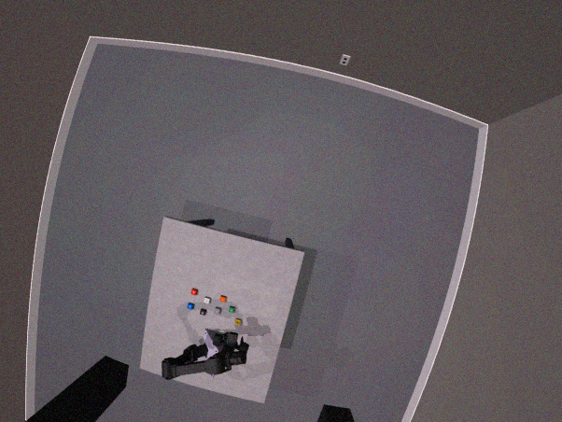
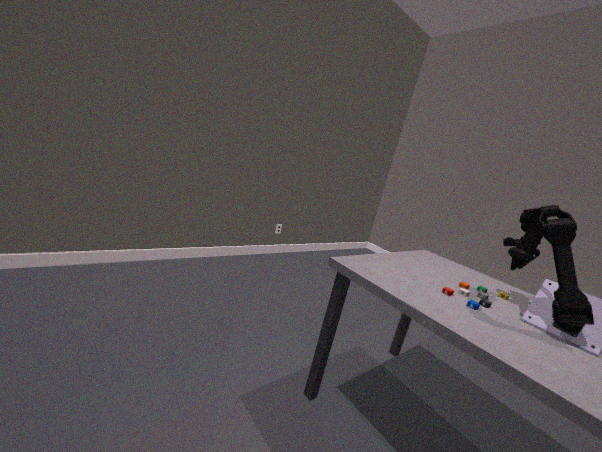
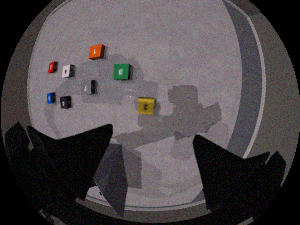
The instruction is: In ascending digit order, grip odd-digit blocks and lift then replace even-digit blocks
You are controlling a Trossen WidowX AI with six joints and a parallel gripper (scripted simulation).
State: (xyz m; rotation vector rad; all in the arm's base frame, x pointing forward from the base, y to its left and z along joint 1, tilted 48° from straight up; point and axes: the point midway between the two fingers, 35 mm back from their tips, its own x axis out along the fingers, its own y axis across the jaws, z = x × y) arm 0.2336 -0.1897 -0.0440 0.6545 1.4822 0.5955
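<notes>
The dark block is 1 cm behind my gripper tip, 24 cm to the left of it and 13 cm below it. The rest, counted from my gripper tip: yellow block 1 cm to the left, 13 cm below; green block 7 cm ahead, 7 cm to the left, 13 cm below; orange block 12 cm ahead, 14 cm to the left, 13 cm below.
</notes>
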